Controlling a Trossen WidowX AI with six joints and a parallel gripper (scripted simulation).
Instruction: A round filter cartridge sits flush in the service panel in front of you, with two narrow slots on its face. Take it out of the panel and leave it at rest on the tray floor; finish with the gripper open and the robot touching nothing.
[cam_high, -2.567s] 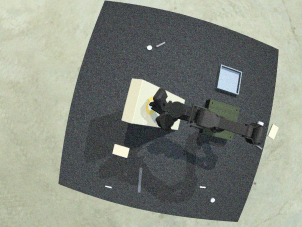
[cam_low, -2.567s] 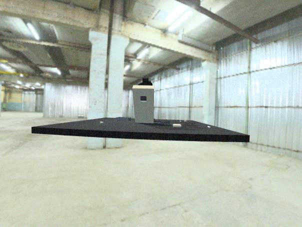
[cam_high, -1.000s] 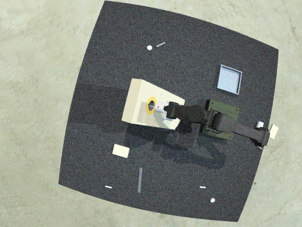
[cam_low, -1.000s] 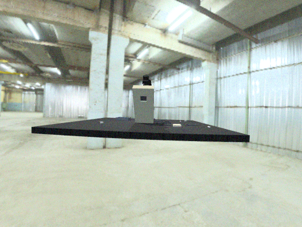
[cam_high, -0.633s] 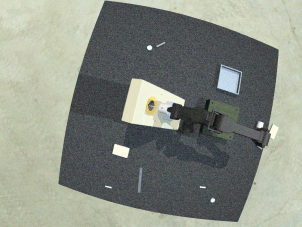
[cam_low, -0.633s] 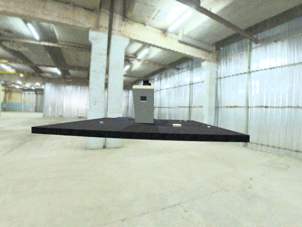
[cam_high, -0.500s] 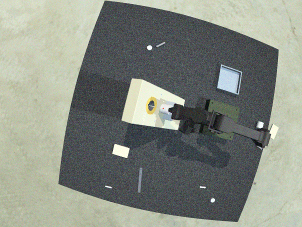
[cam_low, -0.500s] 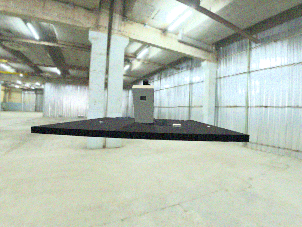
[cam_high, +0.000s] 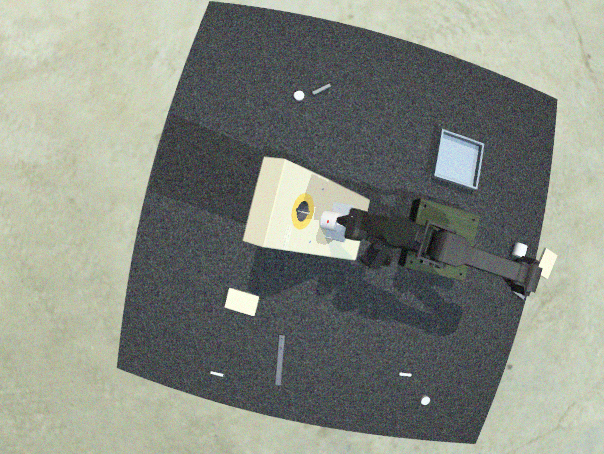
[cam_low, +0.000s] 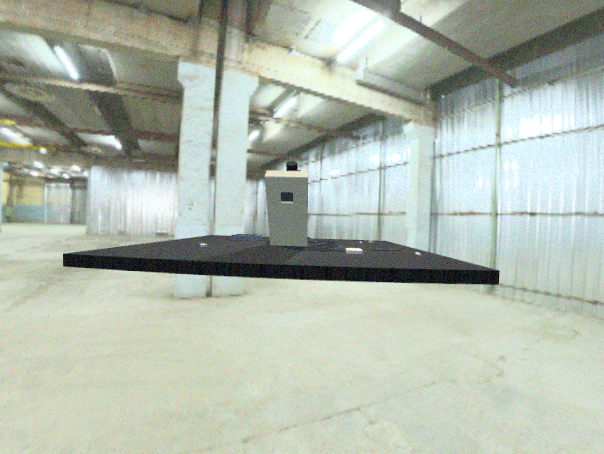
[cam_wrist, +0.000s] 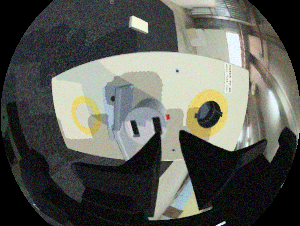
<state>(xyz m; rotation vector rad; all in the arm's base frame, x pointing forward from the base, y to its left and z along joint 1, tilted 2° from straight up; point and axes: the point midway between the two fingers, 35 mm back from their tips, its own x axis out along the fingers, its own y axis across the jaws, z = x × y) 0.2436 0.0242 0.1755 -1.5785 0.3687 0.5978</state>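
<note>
Right now my gripper tip is 30 mm above the white round filter cartridge and 10 mm short of it. From my gripper tip the other things lie so: cream service panel 60 mm below, 50 mm ahead, 10 mm to the left; then grey tray 320 mm to the right, 300 mm behind, 220 mm below.
</note>
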